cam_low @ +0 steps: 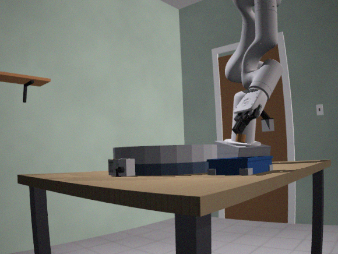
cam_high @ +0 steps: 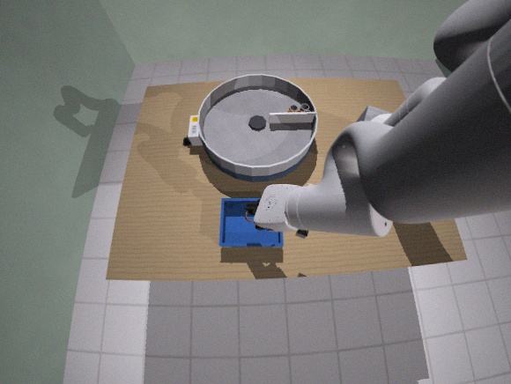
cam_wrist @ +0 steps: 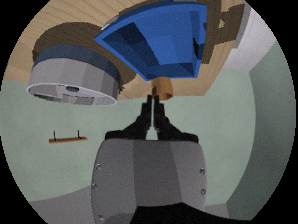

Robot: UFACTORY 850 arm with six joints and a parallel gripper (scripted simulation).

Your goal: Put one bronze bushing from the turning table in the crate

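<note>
The blue crate is 1 cm ahead of my hand, 1 cm to the left of it and 12 cm below it. Also, from my hand: round grey turning table 4 cm behind, 35 cm to the right, 10 cm below.
</note>
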